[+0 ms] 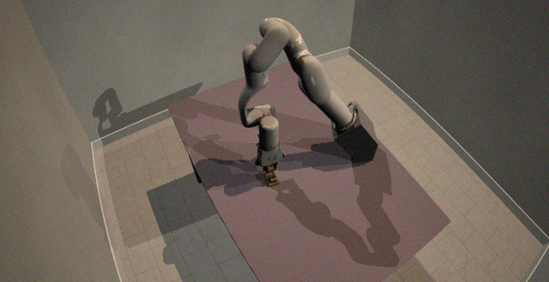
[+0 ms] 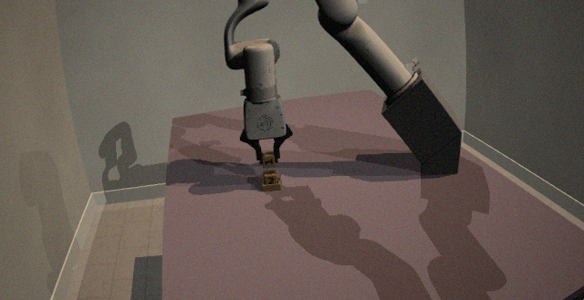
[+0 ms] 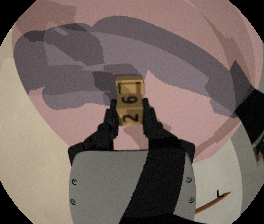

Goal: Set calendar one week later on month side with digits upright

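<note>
Now: hand 10 mm short of the yellow digit cube, 30 mm to the right of it and 50 mm above it. Round my hand: tray 20 mm to the left, 70 mm below.
</note>
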